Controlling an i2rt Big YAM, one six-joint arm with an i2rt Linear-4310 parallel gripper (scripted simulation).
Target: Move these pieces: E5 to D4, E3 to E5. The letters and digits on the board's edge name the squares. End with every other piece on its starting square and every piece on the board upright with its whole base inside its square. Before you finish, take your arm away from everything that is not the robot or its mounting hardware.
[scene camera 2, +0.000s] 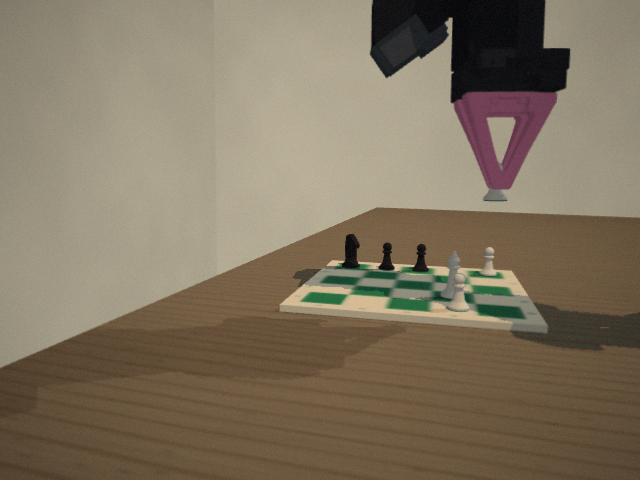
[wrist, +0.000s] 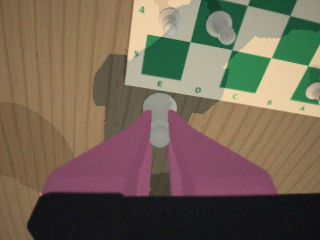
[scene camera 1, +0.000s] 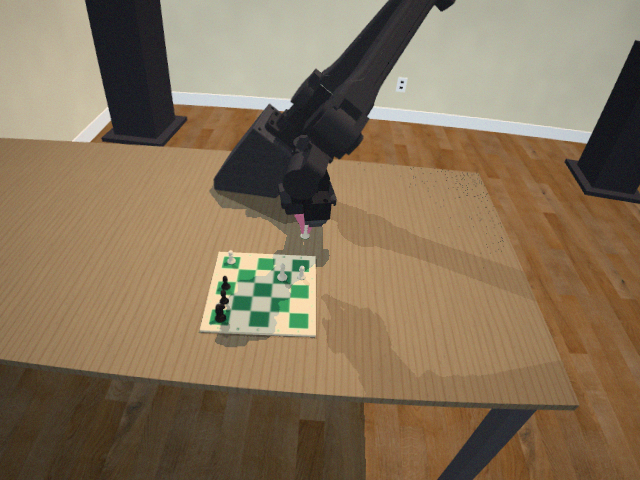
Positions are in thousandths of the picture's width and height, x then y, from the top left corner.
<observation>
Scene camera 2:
my gripper: 779, 395
cream chessboard: 780, 630
</observation>
